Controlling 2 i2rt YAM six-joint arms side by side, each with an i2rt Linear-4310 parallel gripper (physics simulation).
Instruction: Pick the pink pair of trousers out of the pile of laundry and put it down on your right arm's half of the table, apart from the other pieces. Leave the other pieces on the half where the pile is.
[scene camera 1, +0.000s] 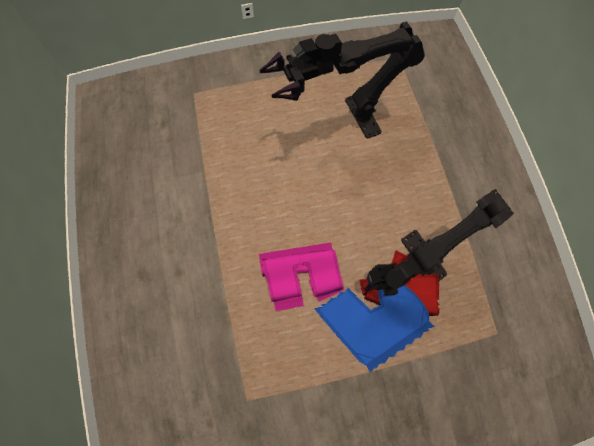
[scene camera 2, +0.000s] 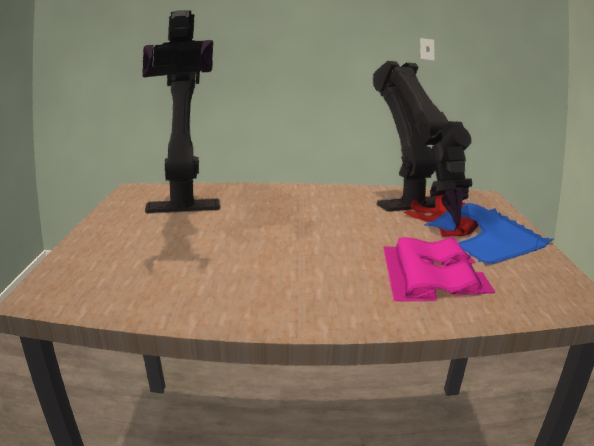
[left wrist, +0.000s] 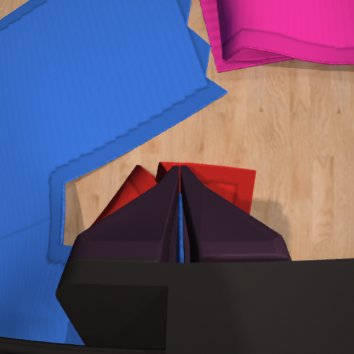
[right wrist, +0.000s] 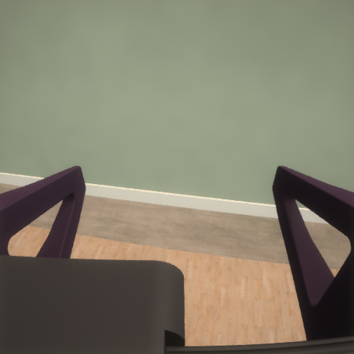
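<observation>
The pink trousers (scene camera 1: 285, 280) (scene camera 2: 440, 277) (left wrist: 300, 25) lie folded over themselves on the right part of the table in scene camera 2, apart from the gripper. My left gripper (scene camera 1: 366, 287) (scene camera 2: 456, 226) (left wrist: 179, 176) is low over the table, shut on the blue piece, which shows between its fingers. The blue piece (scene camera 1: 370, 330) (scene camera 2: 505, 237) (left wrist: 110, 90) spreads out beside the trousers, one corner close to them. The red piece (scene camera 1: 427, 295) (scene camera 2: 467, 227) (left wrist: 240, 185) lies crumpled around and under the fingertips, partly hidden. My right gripper (scene camera 1: 267, 83) (scene camera 2: 178, 59) (right wrist: 178, 176) is open and empty, high above the table.
The wooden table (scene camera 1: 250, 200) (scene camera 2: 250, 300) has the base plate of the right arm (scene camera 2: 182, 205) at its back left in scene camera 2. The base plate of the left arm (scene camera 2: 392, 204) stands behind the laundry, close to the red piece.
</observation>
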